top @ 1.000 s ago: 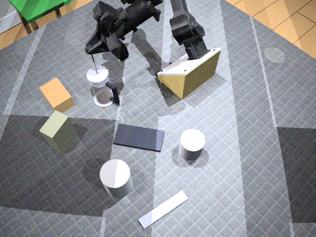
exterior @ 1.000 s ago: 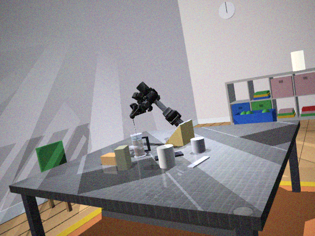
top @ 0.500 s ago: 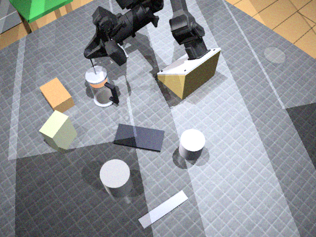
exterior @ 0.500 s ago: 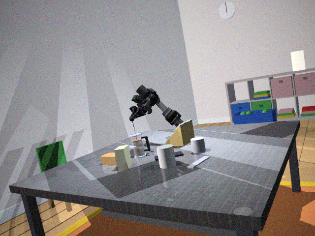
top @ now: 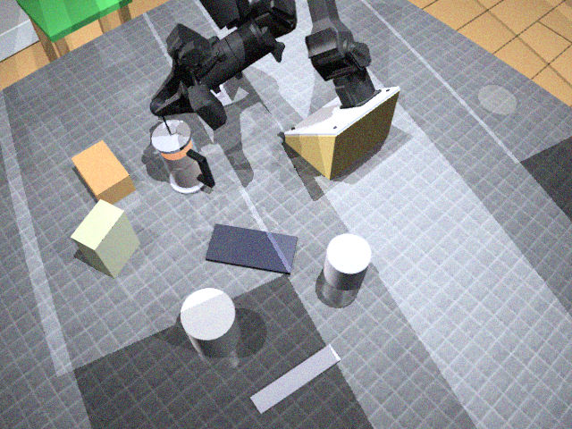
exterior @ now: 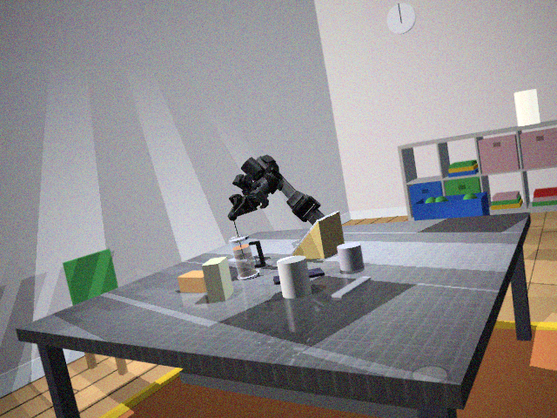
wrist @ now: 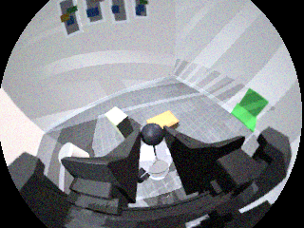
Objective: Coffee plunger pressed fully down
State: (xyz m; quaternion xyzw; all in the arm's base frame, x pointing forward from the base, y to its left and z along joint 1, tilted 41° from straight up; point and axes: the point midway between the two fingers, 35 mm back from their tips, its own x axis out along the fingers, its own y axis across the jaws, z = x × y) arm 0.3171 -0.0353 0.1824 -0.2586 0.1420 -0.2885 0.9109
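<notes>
The coffee press lies 100 mm below my gripper tip, 20 mm to the left of it and 20 mm behind it. Also, from my gripper tip: pale green block: 180 mm ahead, 150 mm below, 40 mm to the left; dark flat plate: 210 mm to the left, 210 mm below.
</notes>
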